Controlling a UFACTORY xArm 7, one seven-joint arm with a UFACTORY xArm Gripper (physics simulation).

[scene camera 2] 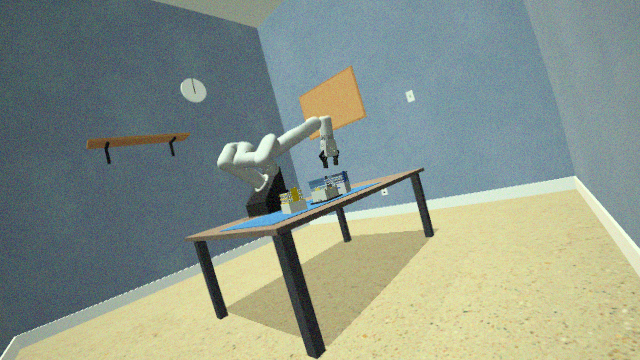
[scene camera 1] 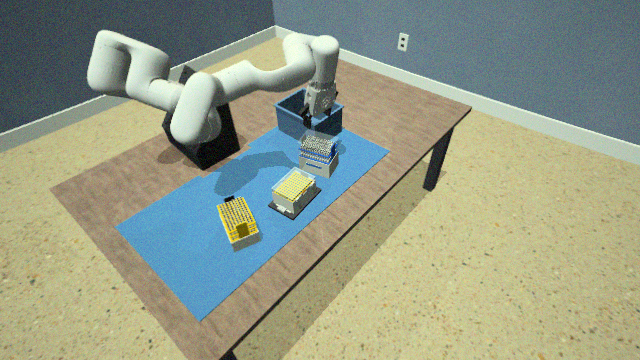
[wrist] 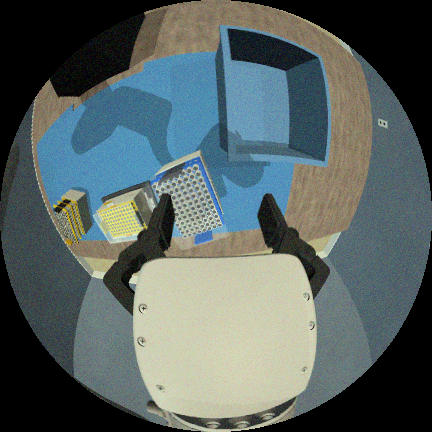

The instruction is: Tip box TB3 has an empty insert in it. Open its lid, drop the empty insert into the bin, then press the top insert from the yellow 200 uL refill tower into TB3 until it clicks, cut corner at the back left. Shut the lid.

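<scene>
The tip box (scene camera 1: 294,195) (scene camera 2: 324,194) (wrist: 120,220), white with a yellow top and a clear lid that looks shut, stands on a dark base plate at mid-mat. Its label is not readable. The yellow refill tower (scene camera 1: 237,217) (scene camera 2: 293,204) (wrist: 75,217) stands to its left in scene camera 1, with stacked yellow inserts. The blue open-topped bin (scene camera 1: 290,122) (wrist: 305,115) stands at the mat's far end. My gripper (scene camera 1: 318,117) (scene camera 2: 330,164) (wrist: 217,203) is open and empty, high above the table near the bin, away from the tip box and yellow tower.
A blue and white tip rack (scene camera 1: 318,162) (scene camera 2: 345,185) (wrist: 190,200) with a clear cover stands between the tip box and the bin, below my fingers. The black arm base (scene camera 1: 225,142) (wrist: 100,55) stands beside the blue mat (scene camera 1: 175,250) (wrist: 190,90).
</scene>
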